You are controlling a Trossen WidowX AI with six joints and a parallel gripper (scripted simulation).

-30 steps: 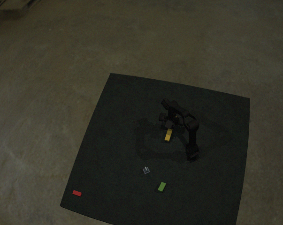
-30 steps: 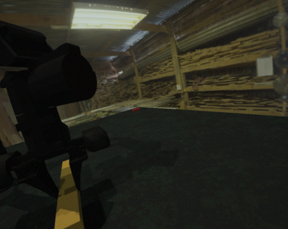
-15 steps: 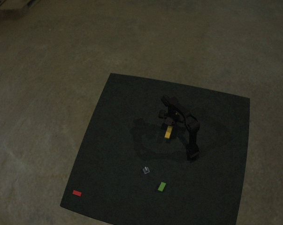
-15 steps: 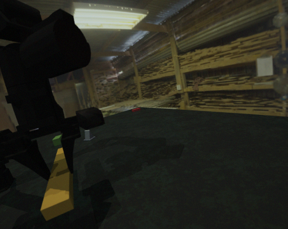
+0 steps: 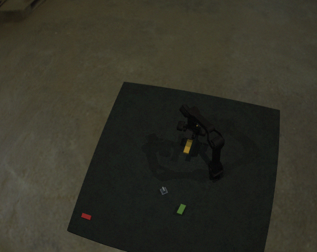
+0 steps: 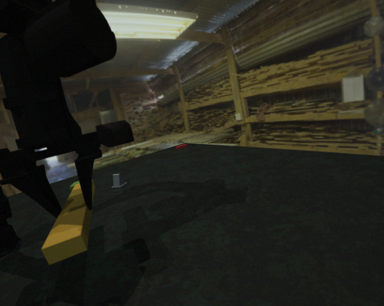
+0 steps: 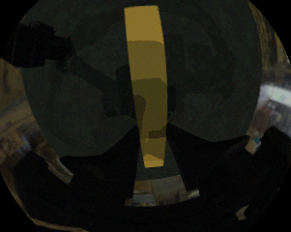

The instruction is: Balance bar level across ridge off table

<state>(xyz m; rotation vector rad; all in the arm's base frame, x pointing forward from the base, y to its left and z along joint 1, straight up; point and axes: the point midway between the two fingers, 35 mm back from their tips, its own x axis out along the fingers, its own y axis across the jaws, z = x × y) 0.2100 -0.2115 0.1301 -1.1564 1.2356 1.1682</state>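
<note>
Now: the ridge 90 mm ahead of my gripper tip, 390 mm to the left of it and 50 mm below it. From my gripper tip the other things lie so: red block 530 mm ahead, 710 mm to the left, 90 mm below; yellow bar 30 mm to the left; green block 50 mm behind, 490 mm to the left, 80 mm below.
</note>
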